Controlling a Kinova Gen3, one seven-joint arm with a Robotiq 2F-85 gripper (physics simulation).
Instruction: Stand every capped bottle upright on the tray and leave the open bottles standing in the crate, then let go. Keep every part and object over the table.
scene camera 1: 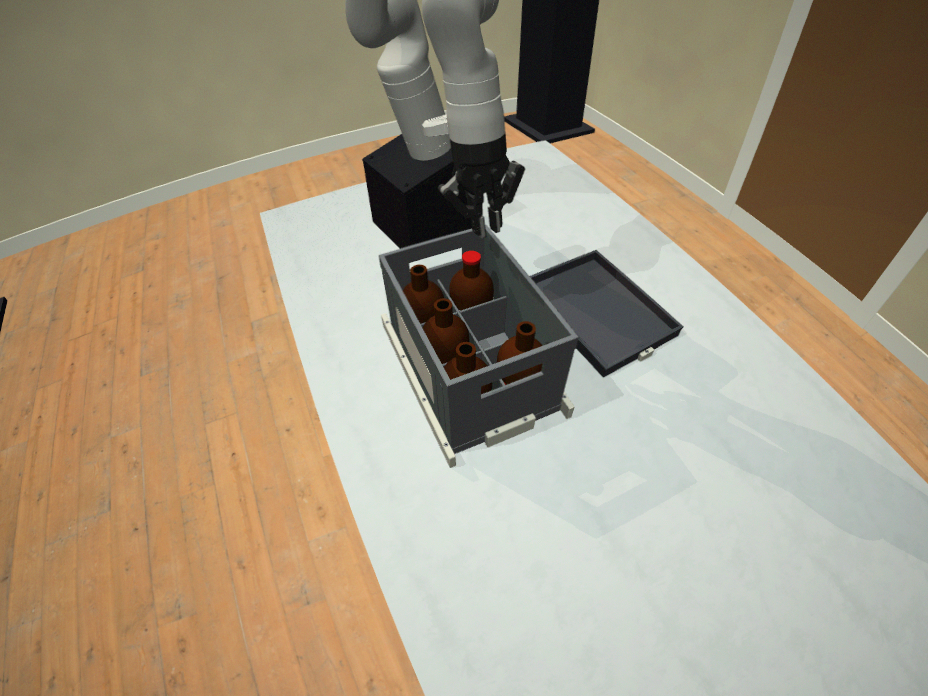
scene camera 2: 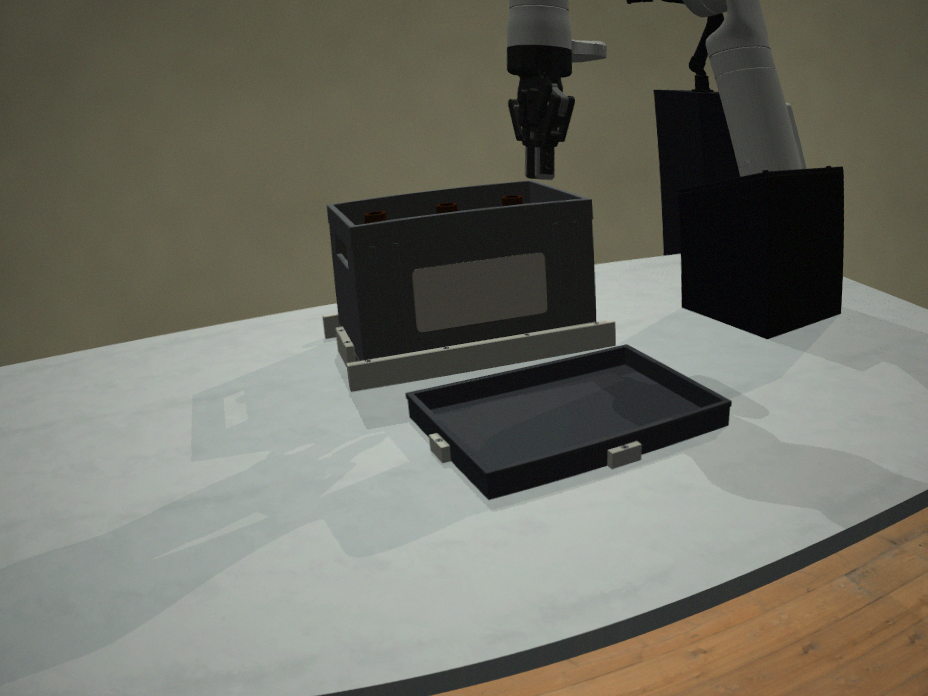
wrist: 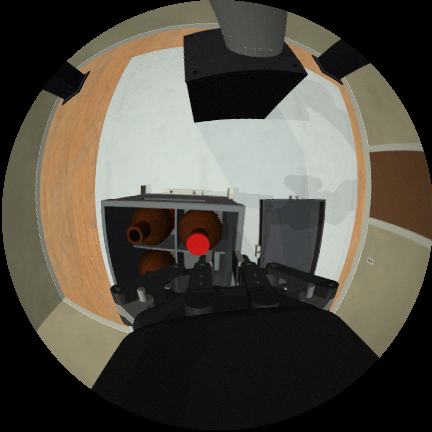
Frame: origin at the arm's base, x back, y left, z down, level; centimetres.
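Seen in the pictures: gripper, fingertip midpoint: [scene camera 1: 488, 233] [scene camera 2: 539, 179] [wrist: 222, 258]; arm's base at its link origin: [scene camera 1: 431, 146] [scene camera 2: 771, 174] [wrist: 253, 43].
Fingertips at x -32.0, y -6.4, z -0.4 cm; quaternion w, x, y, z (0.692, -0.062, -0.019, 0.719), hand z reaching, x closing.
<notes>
Offsets run from my fingertips to a thing's top centre. "*": to the spot under its first point.
One brown bottle @(dx +0.3, dy -2.8, dz +3.7 cm) [scene camera 1: 471, 289] [wrist: 200, 222] with a red cap @(dx +0.3, dy -2.8, dz +3.7 cm) [scene camera 1: 471, 257] [wrist: 198, 244] stands in the crate @(dx -7.7, dy -7.7, dz +2.4 cm) [scene camera 1: 550, 385] [scene camera 2: 382, 299] [wrist: 171, 203], in the tray-side compartment nearest the robot base. Open brown bottles stand there too: three in the row away from the tray @(dx +1.7, dy -11.3, dz +3.7 cm) [scene camera 1: 421, 301] @(dx -6.9, dy -11.7, dz +3.7 cm) [scene camera 1: 445, 337] @(dx -15.7, dy -13.0, dz +3.7 cm) [scene camera 1: 464, 370], one at the far end of the tray-side row [scene camera 1: 518, 355]. The tray @(* dx -13.1, dy +21.8, dz +19.4 cm) [scene camera 1: 622, 322] [scene camera 2: 554, 419] [wrist: 292, 230] holds no bottle. My gripper [scene camera 1: 488, 223] [scene camera 2: 540, 164] [wrist: 222, 258] is partly open and empty, above the crate rim, beside and above the capped bottle. Scene camera 2 hides the bottle bodies.
Pale strips [scene camera 1: 419, 393] [scene camera 2: 479, 353] edge the crate's base. Small pale blocks [scene camera 1: 646, 352] [scene camera 2: 624, 454] sit against the tray. The robot's black base [scene camera 1: 408, 194] [scene camera 2: 760, 254] [wrist: 235, 95] stands behind the crate. The crate walls and dividers rise around the bottles.
</notes>
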